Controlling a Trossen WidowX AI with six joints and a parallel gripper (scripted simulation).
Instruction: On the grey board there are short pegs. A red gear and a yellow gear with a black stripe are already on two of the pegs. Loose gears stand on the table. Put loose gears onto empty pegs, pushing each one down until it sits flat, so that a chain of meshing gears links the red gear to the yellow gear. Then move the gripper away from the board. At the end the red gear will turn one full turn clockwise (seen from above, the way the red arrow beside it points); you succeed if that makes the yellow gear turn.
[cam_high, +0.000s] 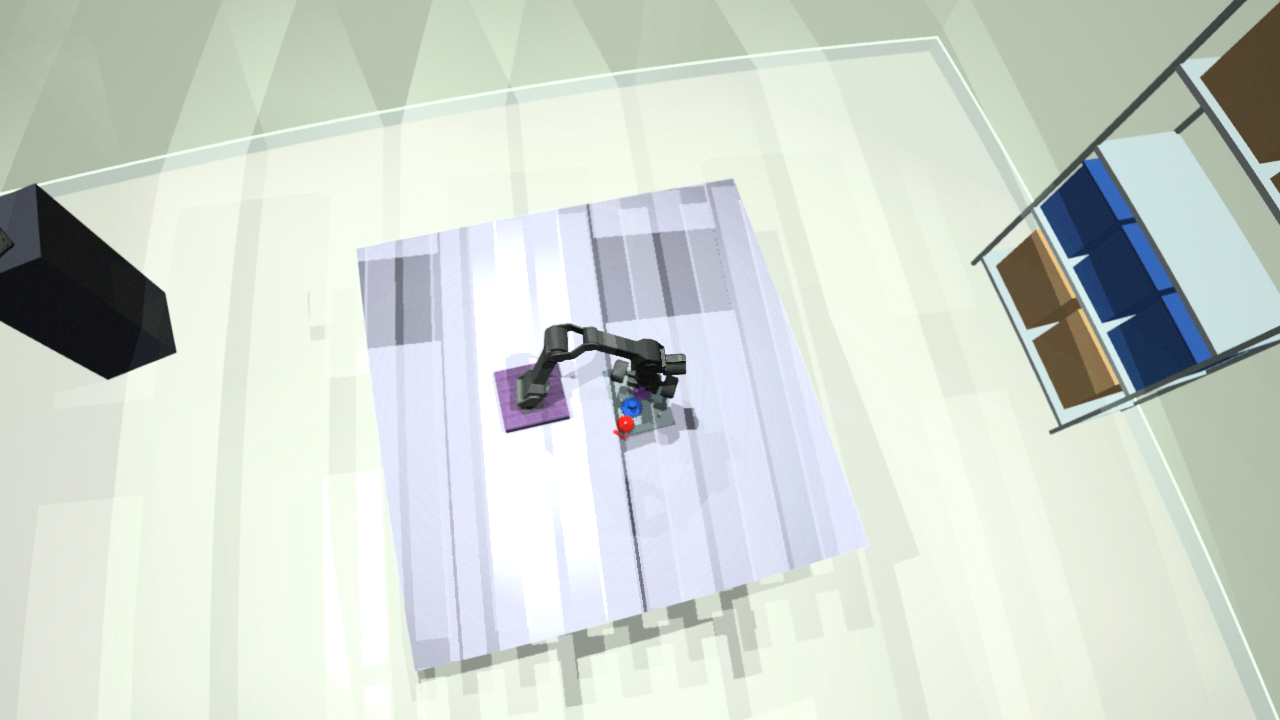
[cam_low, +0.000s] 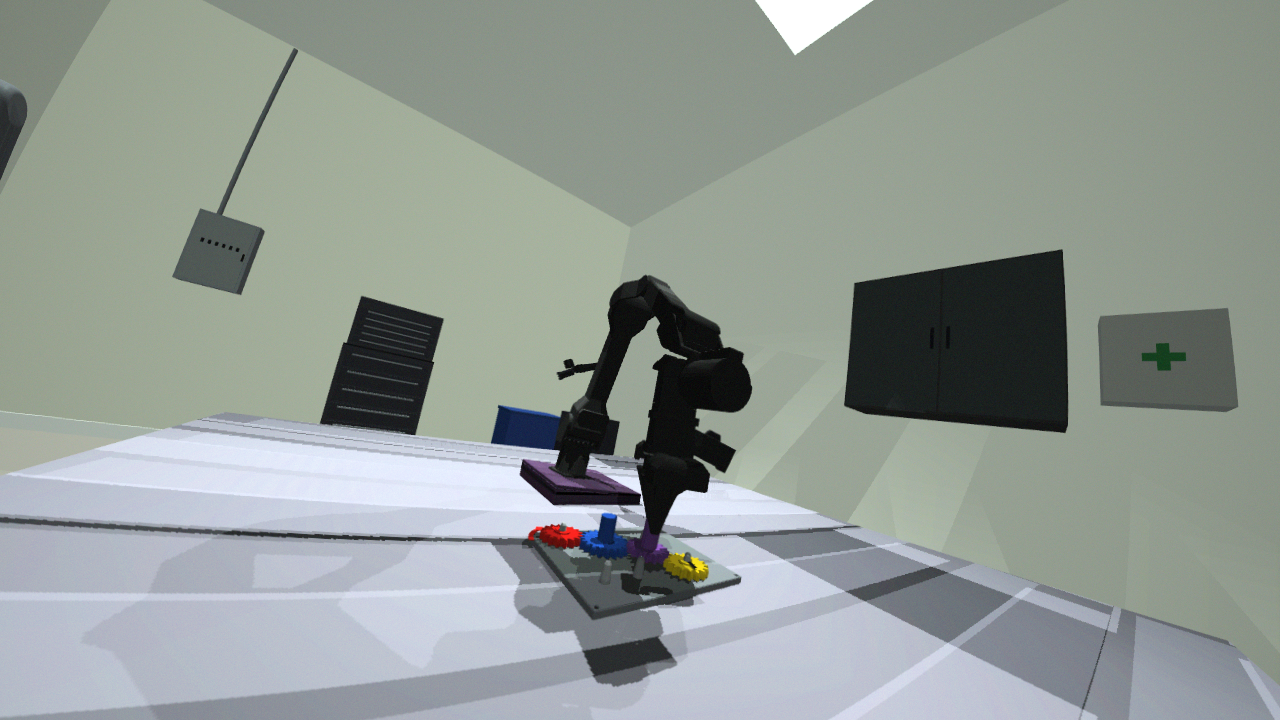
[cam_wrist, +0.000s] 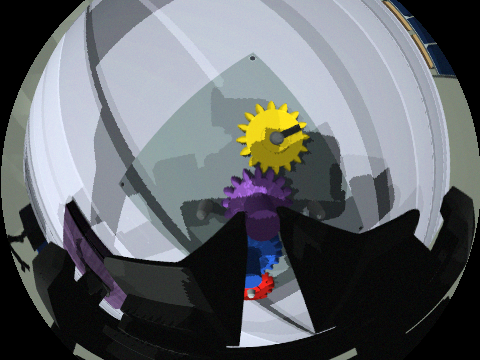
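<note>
The purple gear lies 10 mm below my gripper tip. The rest, counted from my gripper tip: yellow gear (40 mm ahead, 20 mm to the left, 30 mm below); red gear (90 mm behind, 70 mm to the right, 30 mm below); blue gear (50 mm behind, 30 mm to the right, 20 mm below).
</note>
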